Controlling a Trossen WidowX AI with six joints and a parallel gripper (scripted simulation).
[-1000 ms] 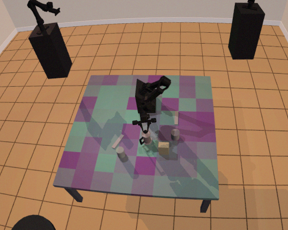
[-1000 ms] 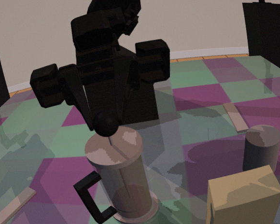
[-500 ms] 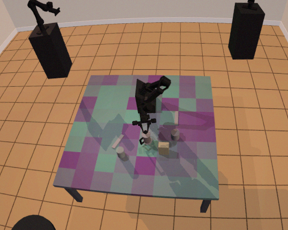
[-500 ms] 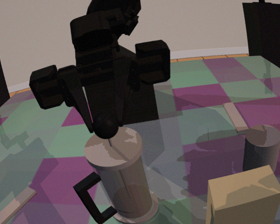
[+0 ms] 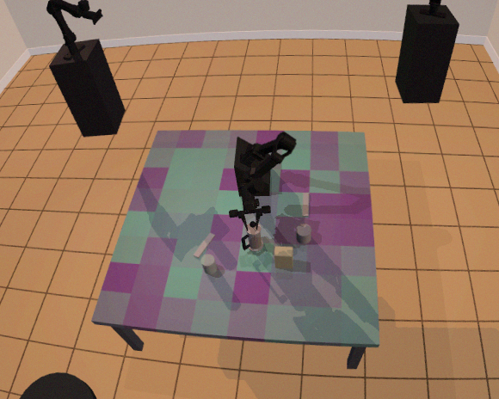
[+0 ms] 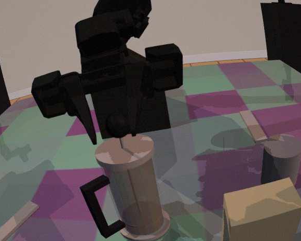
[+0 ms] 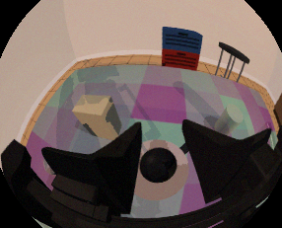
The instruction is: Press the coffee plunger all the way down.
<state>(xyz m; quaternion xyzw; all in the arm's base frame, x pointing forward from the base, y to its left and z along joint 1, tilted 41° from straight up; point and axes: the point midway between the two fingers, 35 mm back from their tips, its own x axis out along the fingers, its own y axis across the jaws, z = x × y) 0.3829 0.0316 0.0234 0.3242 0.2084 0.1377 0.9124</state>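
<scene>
Now: the glass coffee press 2 cm behind my gripper tip, 1 cm to the right of it and 9 cm below it.
</scene>
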